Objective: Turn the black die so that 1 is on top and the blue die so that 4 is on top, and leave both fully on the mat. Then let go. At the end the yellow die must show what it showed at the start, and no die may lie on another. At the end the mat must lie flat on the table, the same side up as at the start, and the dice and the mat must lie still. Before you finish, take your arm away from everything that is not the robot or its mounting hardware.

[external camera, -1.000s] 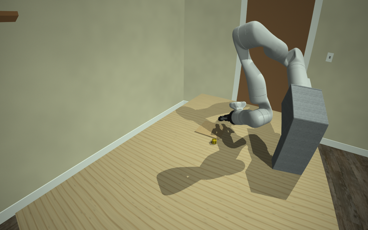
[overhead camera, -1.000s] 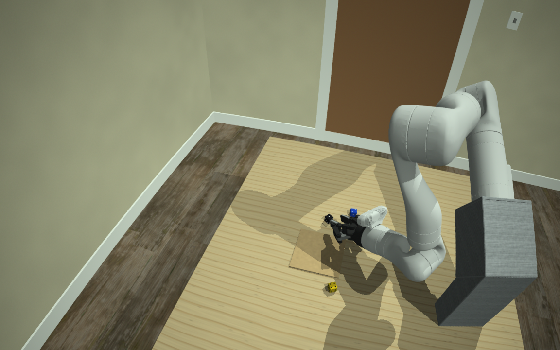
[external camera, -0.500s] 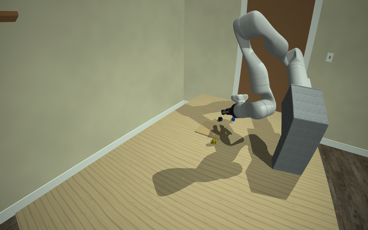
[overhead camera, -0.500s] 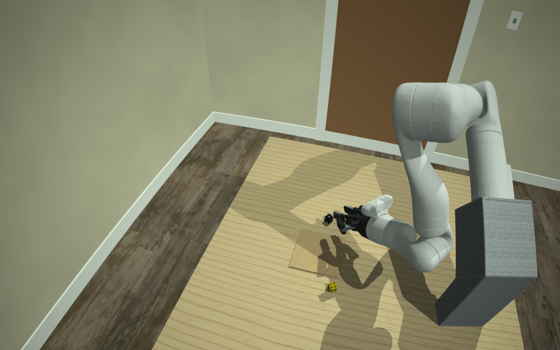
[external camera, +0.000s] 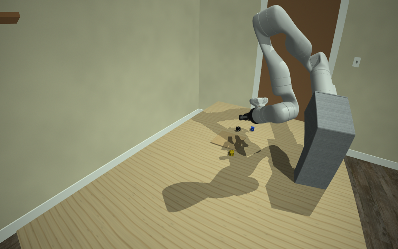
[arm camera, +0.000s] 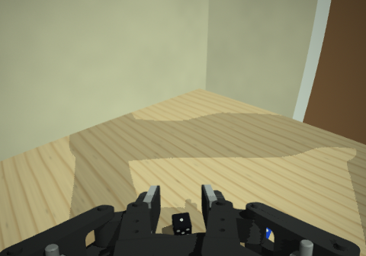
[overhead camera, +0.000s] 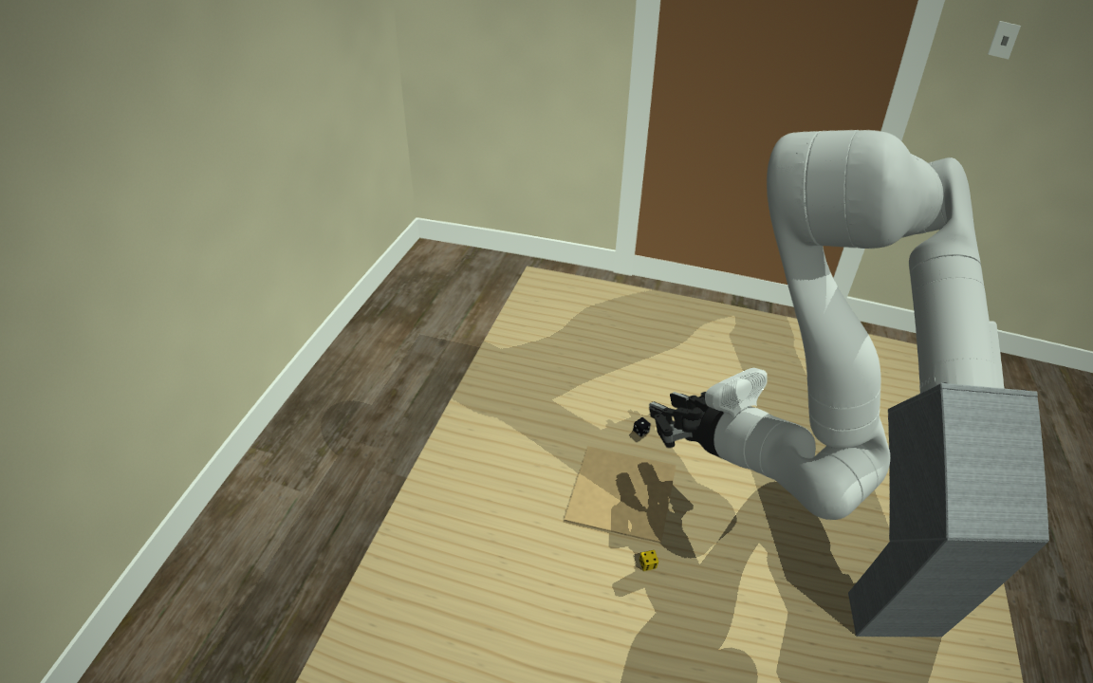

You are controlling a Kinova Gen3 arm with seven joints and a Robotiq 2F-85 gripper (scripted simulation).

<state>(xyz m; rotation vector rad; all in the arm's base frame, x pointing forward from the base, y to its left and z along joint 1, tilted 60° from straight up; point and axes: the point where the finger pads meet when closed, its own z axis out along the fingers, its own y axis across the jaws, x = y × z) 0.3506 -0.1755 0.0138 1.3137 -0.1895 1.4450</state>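
Right now the black die is 9 cm below my hand, 4 cm to the right of it and 3 cm ahead of it. Round my hand: yellow die 20 cm to the left, 9 cm below, 1 cm ahead; tan mat 10 cm below, 9 cm to the left, 5 cm ahead; blue die 9 cm below, 8 cm to the right, 5 cm behind.
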